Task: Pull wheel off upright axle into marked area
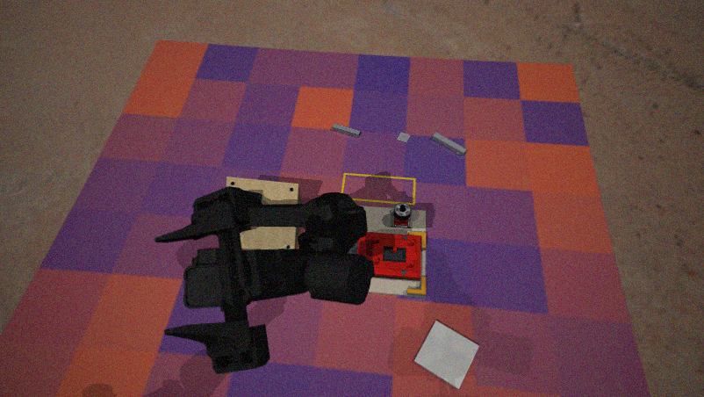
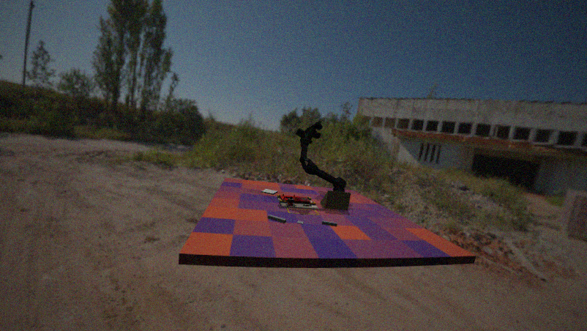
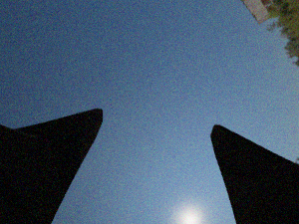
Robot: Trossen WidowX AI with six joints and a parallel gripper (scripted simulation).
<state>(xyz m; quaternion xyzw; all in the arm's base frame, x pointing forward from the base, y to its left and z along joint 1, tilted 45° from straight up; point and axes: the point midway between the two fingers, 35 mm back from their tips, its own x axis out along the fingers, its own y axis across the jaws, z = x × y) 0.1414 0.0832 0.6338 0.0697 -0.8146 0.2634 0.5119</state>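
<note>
The wheel is 20 cm ahead of my gripper tip, 48 cm to the left of it and 56 cm below it. Round my gripper tip: small grey bar 29 cm ahead, 75 cm to the left, 60 cm below; upright axle 20 cm ahead, 48 cm to the left, 57 cm below.
</note>
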